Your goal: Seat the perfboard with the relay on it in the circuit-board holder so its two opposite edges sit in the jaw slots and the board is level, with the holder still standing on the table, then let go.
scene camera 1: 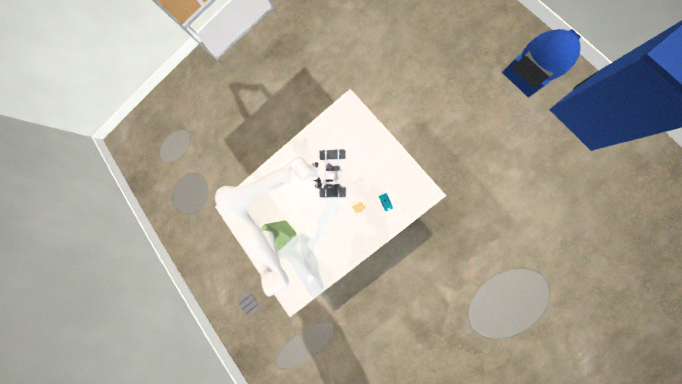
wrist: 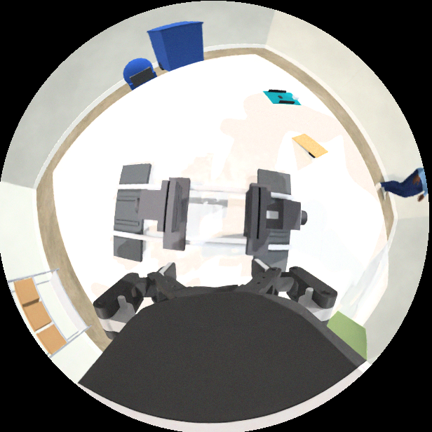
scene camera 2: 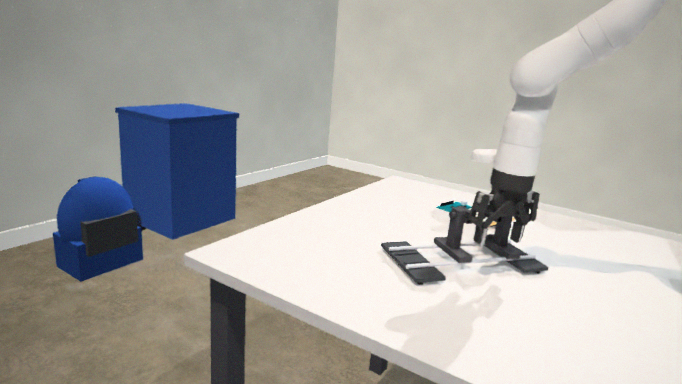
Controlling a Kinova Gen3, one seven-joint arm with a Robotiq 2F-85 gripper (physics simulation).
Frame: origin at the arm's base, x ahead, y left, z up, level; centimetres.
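Seen in the pictures: gripper, fingertip midpoint: (scene camera 2: 497, 242).
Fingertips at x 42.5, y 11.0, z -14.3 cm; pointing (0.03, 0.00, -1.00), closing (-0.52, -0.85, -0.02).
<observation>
Offsets run from my fingertips to a thing's top centre. "*": to the spot under its first point. Level surfaces: height alone.
The tan board @[dx +6.4, dy -28.5, dz -3.6 cm] (scene camera 1: 358, 207) (scene camera 2: 495, 222) (wrist: 310, 145), apparently the perfboard, lies on the table @[dz -6.8 cm] (scene camera 1: 385, 150) (scene camera 2: 310, 240). A small dark part shows at its edge in the wrist view; I cannot make out the relay. The black circuit-board holder @[* dx +12.0, dy +9.5, dz -5.1 cm] (scene camera 1: 328, 154) (scene camera 2: 412, 262) (wrist: 178, 215) stands upright on the table on two feet joined by pale rods. Its two jaws face each other, apart, with no board between them. My gripper (scene camera 1: 318, 174) (scene camera 2: 498, 235) (wrist: 213, 269) is open and empty, low beside the holder. It partly hides the right jaw post in scene camera 2.
A teal board @[dx +21.5, dy -36.0, dz -5.5 cm] (scene camera 1: 385, 202) (scene camera 2: 452, 206) (wrist: 282, 97) with black strips lies beyond the tan board. A green object (scene camera 1: 280, 234) (wrist: 350, 332) is near the arm's base. A blue bin (scene camera 2: 175, 170) and a blue domed object (scene camera 2: 95, 215) stand off the table. A person (wrist: 405, 185) shows at the wrist view's right edge.
</observation>
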